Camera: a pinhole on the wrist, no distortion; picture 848 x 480 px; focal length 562.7 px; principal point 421.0 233.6 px. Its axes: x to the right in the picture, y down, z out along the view. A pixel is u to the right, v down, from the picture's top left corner.
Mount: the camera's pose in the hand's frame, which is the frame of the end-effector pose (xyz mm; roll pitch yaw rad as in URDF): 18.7 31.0 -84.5 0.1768 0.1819 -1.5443
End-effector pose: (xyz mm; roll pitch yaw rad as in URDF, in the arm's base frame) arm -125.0 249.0 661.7 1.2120 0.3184 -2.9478
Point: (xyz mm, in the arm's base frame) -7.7 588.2 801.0
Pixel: 407.0 29.3
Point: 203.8 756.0 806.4
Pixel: outside the picture
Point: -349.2 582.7 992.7
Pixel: 112.6 368.5
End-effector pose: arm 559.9 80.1 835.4 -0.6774 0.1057 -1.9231
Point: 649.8 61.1 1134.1
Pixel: 525.9 237.5
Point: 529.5 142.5 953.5
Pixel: 775.8 64.7
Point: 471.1 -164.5 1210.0
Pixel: outside the picture
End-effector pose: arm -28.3 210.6 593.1 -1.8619 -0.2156 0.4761
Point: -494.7 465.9 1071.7
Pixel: outside the picture
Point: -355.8 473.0 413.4
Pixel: 326.0 85.7
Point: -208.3 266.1 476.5
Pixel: outside the picture
